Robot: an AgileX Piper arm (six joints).
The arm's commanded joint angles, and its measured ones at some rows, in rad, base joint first. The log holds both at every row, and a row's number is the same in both.
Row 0, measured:
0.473 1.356 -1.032 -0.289 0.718 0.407
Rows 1 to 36, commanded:
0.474 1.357 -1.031 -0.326 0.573 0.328
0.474 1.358 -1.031 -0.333 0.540 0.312
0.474 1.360 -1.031 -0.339 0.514 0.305
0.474 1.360 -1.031 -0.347 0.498 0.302
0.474 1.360 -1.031 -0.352 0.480 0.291
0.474 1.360 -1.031 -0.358 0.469 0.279
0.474 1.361 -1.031 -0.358 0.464 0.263
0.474 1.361 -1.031 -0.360 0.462 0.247
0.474 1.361 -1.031 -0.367 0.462 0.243
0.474 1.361 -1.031 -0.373 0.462 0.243
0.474 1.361 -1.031 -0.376 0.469 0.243
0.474 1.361 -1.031 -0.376 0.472 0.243
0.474 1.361 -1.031 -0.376 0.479 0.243
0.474 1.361 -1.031 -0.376 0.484 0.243
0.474 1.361 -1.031 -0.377 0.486 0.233
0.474 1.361 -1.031 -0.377 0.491 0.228
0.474 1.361 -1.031 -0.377 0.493 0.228
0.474 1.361 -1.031 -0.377 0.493 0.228
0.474 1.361 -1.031 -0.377 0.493 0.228
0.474 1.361 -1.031 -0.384 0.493 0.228
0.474 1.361 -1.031 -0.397 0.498 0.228
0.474 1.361 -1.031 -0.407 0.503 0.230
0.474 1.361 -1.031 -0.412 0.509 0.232
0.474 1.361 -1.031 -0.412 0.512 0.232
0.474 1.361 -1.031 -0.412 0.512 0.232
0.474 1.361 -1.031 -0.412 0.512 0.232
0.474 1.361 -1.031 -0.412 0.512 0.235
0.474 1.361 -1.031 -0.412 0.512 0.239
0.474 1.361 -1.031 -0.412 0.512 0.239
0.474 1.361 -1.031 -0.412 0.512 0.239
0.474 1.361 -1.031 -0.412 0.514 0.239
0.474 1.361 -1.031 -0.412 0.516 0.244
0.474 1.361 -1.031 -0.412 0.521 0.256
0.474 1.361 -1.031 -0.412 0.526 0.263
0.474 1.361 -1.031 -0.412 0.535 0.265
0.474 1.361 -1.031 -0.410 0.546 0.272
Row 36, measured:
0.473 1.360 -1.032 -0.405 0.519 0.250
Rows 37 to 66, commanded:
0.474 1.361 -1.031 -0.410 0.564 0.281
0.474 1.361 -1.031 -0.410 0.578 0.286
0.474 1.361 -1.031 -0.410 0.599 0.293
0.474 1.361 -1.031 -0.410 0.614 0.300
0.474 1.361 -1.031 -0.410 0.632 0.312
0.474 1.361 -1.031 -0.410 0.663 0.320
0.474 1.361 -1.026 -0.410 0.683 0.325
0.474 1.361 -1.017 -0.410 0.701 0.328
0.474 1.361 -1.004 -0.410 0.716 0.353
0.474 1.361 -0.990 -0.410 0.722 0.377
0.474 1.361 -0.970 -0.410 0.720 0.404
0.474 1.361 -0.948 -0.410 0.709 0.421
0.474 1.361 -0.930 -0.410 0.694 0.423
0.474 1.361 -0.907 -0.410 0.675 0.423
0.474 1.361 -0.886 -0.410 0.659 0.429
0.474 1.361 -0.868 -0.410 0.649 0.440
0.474 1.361 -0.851 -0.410 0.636 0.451
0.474 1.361 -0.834 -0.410 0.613 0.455
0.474 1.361 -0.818 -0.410 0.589 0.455
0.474 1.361 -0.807 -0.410 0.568 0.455
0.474 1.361 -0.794 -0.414 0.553 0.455
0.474 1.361 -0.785 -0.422 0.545 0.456
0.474 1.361 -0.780 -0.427 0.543 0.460
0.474 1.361 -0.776 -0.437 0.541 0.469
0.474 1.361 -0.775 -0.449 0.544 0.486
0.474 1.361 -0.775 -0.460 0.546 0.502
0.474 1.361 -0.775 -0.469 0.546 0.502
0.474 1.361 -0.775 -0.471 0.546 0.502
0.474 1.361 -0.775 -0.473 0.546 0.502
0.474 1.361 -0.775 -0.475 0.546 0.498
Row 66, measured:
0.473 1.362 -0.779 -0.446 0.562 0.489
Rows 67 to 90, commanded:
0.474 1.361 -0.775 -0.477 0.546 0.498
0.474 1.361 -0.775 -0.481 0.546 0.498
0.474 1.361 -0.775 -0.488 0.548 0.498
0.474 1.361 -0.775 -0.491 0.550 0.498
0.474 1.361 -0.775 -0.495 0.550 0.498
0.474 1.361 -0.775 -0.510 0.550 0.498
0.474 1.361 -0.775 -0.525 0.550 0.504
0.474 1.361 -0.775 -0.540 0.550 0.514
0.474 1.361 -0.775 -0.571 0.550 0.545
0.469 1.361 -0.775 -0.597 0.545 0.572
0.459 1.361 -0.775 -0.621 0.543 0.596
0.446 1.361 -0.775 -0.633 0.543 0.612
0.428 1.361 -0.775 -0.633 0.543 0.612
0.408 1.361 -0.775 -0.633 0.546 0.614
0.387 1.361 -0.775 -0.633 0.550 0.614
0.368 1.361 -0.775 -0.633 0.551 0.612
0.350 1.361 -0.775 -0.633 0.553 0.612
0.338 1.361 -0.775 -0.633 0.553 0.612
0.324 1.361 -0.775 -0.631 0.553 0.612
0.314 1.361 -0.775 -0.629 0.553 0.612
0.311 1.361 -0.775 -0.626 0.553 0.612
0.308 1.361 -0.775 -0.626 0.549 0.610
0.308 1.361 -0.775 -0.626 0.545 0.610
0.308 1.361 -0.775 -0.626 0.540 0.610
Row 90, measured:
0.317 1.362 -0.779 -0.621 0.557 0.608
